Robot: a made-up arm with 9 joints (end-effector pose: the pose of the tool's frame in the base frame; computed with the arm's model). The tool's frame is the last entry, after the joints.
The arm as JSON. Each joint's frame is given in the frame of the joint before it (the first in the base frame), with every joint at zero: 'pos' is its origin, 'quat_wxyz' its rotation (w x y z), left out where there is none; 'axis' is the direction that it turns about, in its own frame. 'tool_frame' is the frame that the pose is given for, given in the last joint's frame.
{
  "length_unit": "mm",
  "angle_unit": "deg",
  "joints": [
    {
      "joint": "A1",
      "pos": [
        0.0,
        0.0,
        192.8
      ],
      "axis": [
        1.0,
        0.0,
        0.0
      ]
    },
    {
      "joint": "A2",
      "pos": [
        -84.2,
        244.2,
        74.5
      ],
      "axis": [
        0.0,
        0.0,
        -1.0
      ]
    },
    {
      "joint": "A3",
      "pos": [
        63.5,
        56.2,
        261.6
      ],
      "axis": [
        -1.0,
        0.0,
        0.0
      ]
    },
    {
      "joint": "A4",
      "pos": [
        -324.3,
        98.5,
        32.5
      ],
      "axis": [
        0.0,
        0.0,
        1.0
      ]
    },
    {
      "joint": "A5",
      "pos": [
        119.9,
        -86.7,
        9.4
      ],
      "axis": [
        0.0,
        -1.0,
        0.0
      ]
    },
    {
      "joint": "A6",
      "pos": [
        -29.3,
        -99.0,
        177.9
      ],
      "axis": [
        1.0,
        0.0,
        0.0
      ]
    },
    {
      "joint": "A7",
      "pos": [
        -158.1,
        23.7,
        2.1
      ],
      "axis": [
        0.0,
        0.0,
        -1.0
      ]
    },
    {
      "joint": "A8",
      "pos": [
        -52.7,
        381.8,
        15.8
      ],
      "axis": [
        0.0,
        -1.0,
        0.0
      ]
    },
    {
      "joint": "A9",
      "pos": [
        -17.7,
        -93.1,
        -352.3
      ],
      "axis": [
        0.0,
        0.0,
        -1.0
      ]
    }
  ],
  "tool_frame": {
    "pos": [
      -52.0,
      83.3,
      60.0
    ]
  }
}
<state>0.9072 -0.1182 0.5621 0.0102 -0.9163 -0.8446 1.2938 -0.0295 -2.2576</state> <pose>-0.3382 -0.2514 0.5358 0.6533 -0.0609 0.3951 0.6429</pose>
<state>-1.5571 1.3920 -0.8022 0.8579 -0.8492 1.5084 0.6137 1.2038 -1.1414</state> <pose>0.1585 0.7646 -0.0762 0.8208 -0.2856 -0.4944 0.0175</pose>
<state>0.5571 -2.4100 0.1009 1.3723 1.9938 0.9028 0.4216 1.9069 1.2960</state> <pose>0.2300 0.0741 0.6459 0.0682 0.1619 0.9840 0.0288</pose>
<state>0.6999 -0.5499 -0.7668 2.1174 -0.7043 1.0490 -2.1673 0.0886 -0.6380</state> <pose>-0.0555 -0.1380 0.5393 0.9052 -0.0618 0.1636 -0.3874</pose>
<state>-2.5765 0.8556 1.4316 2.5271 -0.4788 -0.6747 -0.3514 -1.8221 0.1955</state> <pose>0.2488 -0.1470 -0.6174 0.7841 -0.0724 -0.5673 0.2411</pose>
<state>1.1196 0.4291 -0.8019 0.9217 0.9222 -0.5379 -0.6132 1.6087 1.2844</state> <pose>-0.3781 -0.0759 1.0215 0.2500 -0.6228 0.6502 0.3562</pose>
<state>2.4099 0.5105 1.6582 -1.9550 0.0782 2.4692 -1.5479 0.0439 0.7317</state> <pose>0.0296 -0.3038 0.7937 0.4209 0.3211 -0.7130 -0.4598</pose>
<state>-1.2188 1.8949 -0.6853 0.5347 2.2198 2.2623 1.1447 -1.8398 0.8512</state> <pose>-0.2060 0.0011 -0.3631 0.7475 -0.6469 0.0408 -0.1453</pose>
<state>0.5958 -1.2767 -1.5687 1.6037 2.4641 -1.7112 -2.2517 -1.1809 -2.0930</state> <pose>-0.6112 0.0824 0.6242 0.1470 0.0040 0.4674 -0.8717</pose>
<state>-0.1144 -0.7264 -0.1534 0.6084 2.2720 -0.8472 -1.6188 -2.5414 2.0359</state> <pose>-0.2425 0.1977 -0.1540 0.3255 -0.3932 -0.2564 -0.8208</pose>
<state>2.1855 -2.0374 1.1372 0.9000 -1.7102 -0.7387 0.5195 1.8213 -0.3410</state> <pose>0.0022 -0.1540 0.2320 0.1688 -0.6468 -0.7190 0.1900</pose>
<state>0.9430 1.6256 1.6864 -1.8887 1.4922 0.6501 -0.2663 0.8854 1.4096</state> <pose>-0.0666 0.0485 0.4339 0.7226 -0.4172 -0.5492 -0.0458</pose>
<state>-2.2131 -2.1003 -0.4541 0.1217 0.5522 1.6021 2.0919 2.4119 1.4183</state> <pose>0.1221 -0.0544 -0.2326 0.5638 -0.7309 -0.3652 -0.1204</pose>
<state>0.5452 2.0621 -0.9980 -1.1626 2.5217 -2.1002 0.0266 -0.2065 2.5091</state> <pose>0.2298 0.7537 0.5924 0.4316 0.6534 0.1465 -0.6044</pose>
